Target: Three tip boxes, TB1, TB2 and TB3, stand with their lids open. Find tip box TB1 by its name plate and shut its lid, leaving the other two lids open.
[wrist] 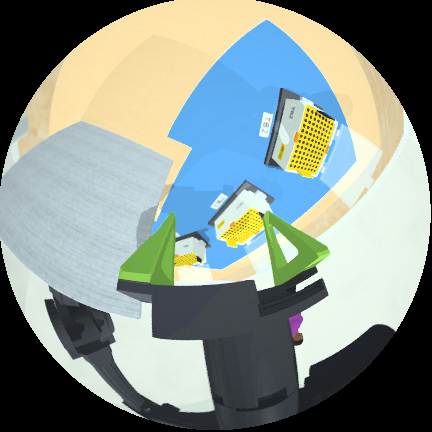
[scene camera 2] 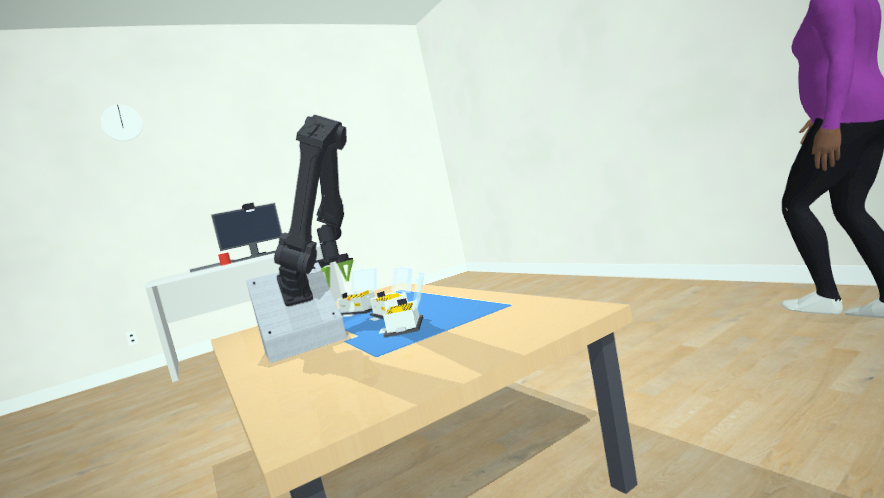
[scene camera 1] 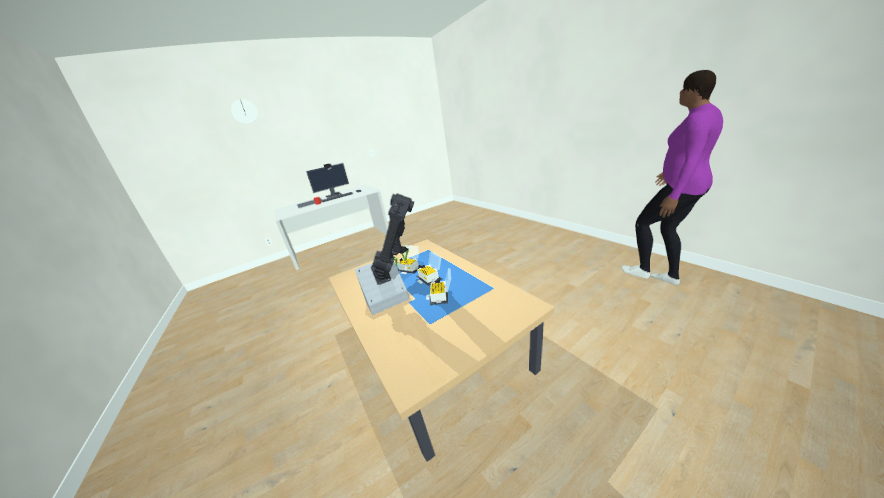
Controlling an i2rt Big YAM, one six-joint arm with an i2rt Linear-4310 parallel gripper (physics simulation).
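Where they show: gripper, fingertip midpoint: (wrist: pixel 222 214) (scene camera 2: pixel 338 284) (scene camera 1: pixel 400 263); arm's base, origin of the base link: (wrist: pixel 67 238) (scene camera 2: pixel 294 288) (scene camera 1: pixel 380 273).
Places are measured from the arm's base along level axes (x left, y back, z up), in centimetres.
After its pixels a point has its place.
Observation:
Three white tip boxes with yellow racks stand with clear lids up. The one nearest the scene cameras (scene camera 1: pixel 437 291) @(x -24.5, y -23.5, z -10.4 cm) (scene camera 2: pixel 400 319) @(x -24.9, y -23.5, z -13.7 cm) (wrist: pixel 306 142) @(x 23.9, y -23.5, z -11.9 cm) has a name plate (wrist: pixel 266 125) @(x 21.2, y -19.2, z -17.3 cm) reading TB2; its lid (scene camera 2: pixel 419 290) (wrist: pixel 342 155) is open. The middle box (scene camera 1: pixel 427 274) @(x -1.0, y -28.3, z -12.1 cm) (scene camera 2: pixel 384 305) (wrist: pixel 240 222) @(x 3.9, y -27.6, z -11.8 cm) has a plate (wrist: pixel 218 201) @(x 2.4, y -23.5, z -17.3 cm) too blurred to read surely; its lid (scene camera 2: pixel 402 278) @(x 4.6, y -37.5, z -6.9 cm) (wrist: pixel 272 256) is open. The far box (scene camera 1: pixel 407 265) @(x 20.5, y -22.7, z -12.3 cm) (scene camera 2: pixel 356 302) @(x 19.6, y -23.0, z -13.3 cm) (wrist: pixel 190 250) has its lid (scene camera 2: pixel 363 280) @(x 29.7, y -30.2, z -7.3 cm) up; its plate is hidden. My gripper (scene camera 1: pixel 402 254) @(x 10.0, y -15.8, z -3.6 cm) (scene camera 2: pixel 337 280) @(x 10.0, y -15.8, z -3.6 cm) (wrist: pixel 222 214) @(x 10.0, y -15.8, z -3.6 cm) is open and empty, above and beside the far box.
The boxes stand on a blue mat (scene camera 1: pixel 470 287) @(x -24.6, y -45.1, z -17.5 cm) (scene camera 2: pixel 476 307) @(x -25.0, y -48.6, z -17.5 cm) (wrist: pixel 260 55) @(x 30.5, y -9.6, z -17.5 cm) on the wooden table (scene camera 1: pixel 513 309) @(x -55.8, y -51.0, z -17.8 cm) (scene camera 2: pixel 556 315) @(x -55.9, y -54.4, z -17.9 cm). The grey arm base (scene camera 1: pixel 380 295) @(x -8.4, y 5.1, z -8.8 cm) (scene camera 2: pixel 272 321) @(x -6.6, y 9.2, z -6.9 cm) (wrist: pixel 85 200) @(x 5.7, y -2.6, z -2.4 cm) is beside the mat. A person (scene camera 1: pixel 692 154) (scene camera 2: pixel 835 92) stands beyond the table.

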